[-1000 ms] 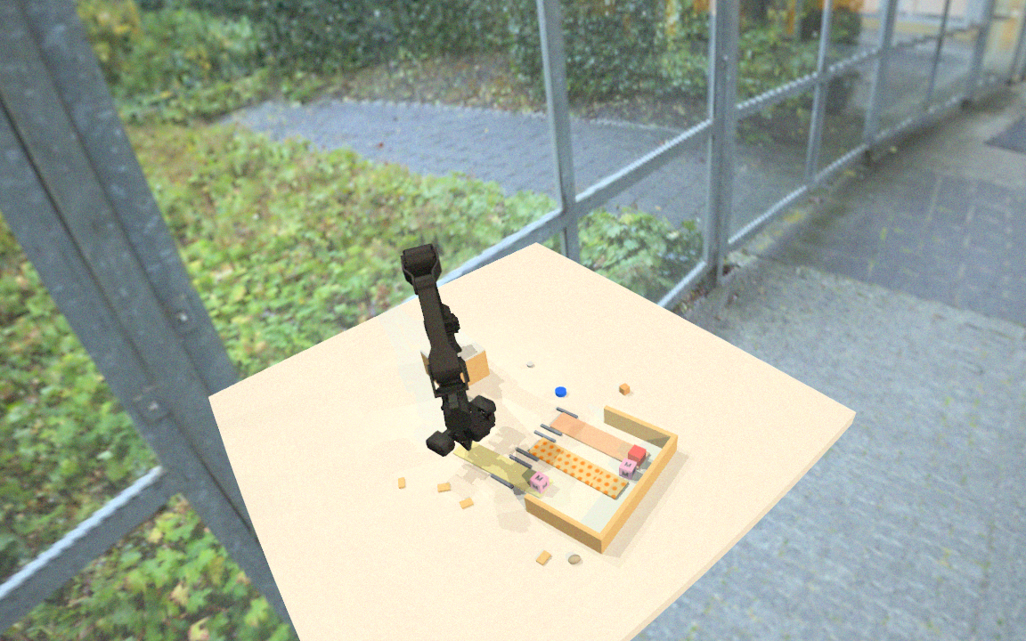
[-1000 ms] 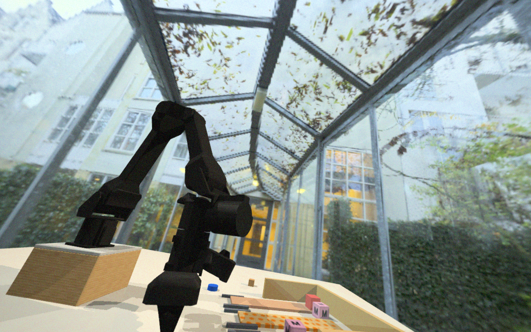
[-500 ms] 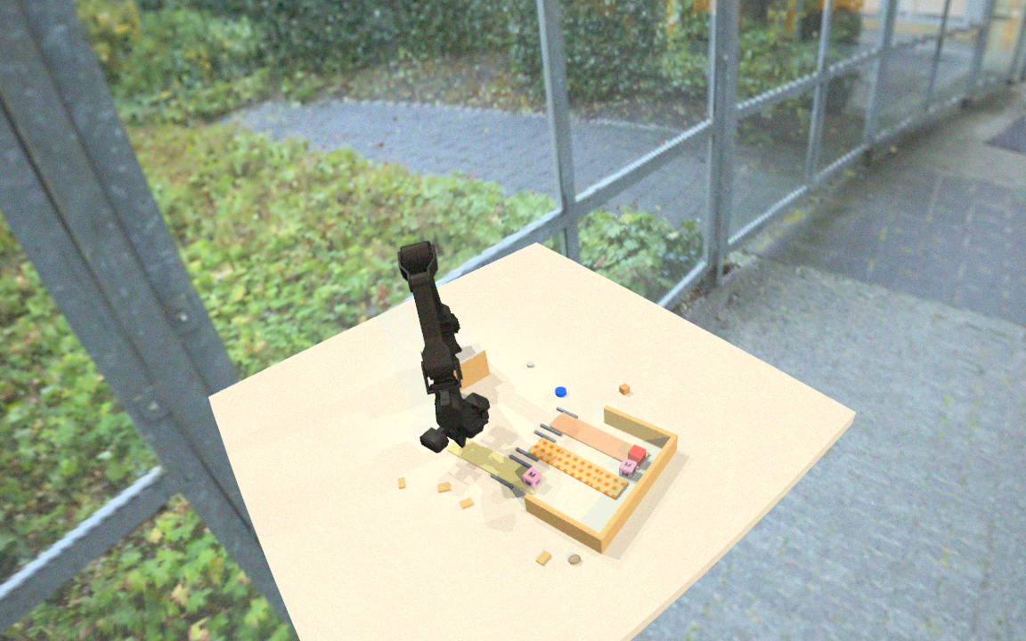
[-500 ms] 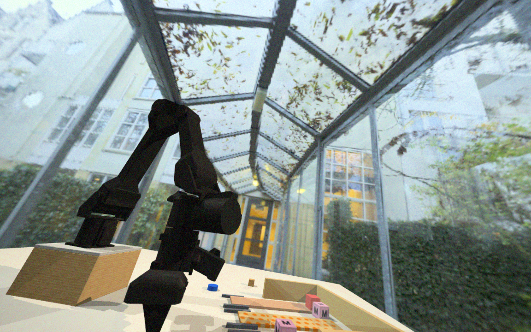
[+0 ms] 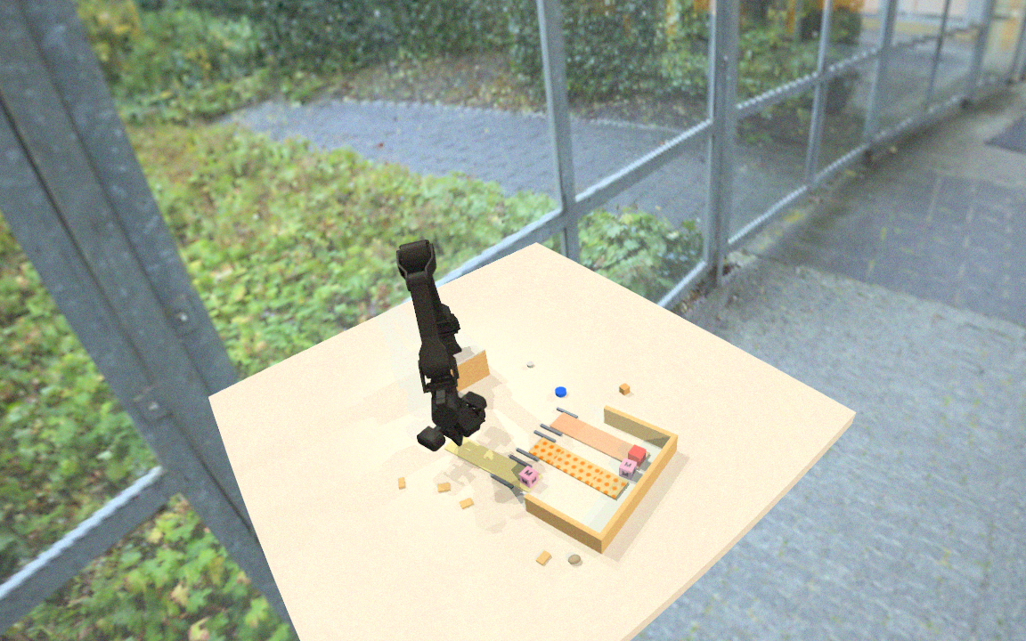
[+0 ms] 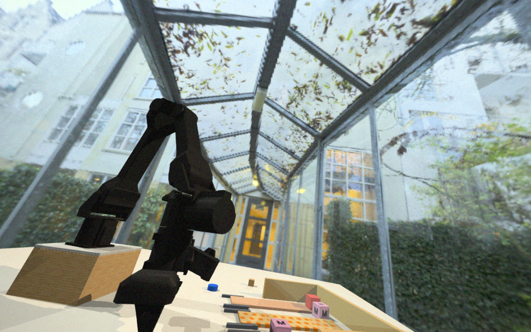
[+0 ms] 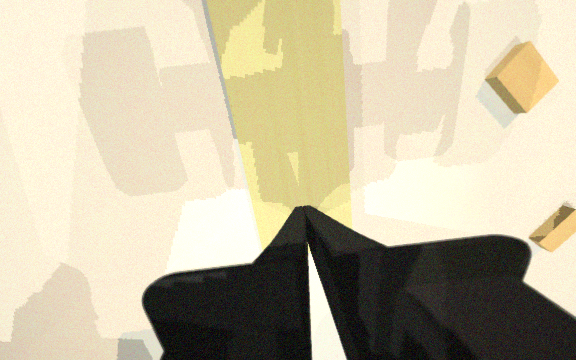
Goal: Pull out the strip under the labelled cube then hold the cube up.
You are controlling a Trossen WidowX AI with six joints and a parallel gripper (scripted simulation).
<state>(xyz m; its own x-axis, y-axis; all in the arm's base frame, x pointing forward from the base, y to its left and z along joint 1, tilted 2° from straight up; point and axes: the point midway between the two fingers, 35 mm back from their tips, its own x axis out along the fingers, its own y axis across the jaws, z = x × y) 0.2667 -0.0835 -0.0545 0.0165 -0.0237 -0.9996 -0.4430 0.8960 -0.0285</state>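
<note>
Right now the yellow-green strip is 9 cm ahead of my gripper tip and 5 cm to the left of it. Round my gripper tip: blue disc: 3 cm behind, 30 cm to the left.
</note>
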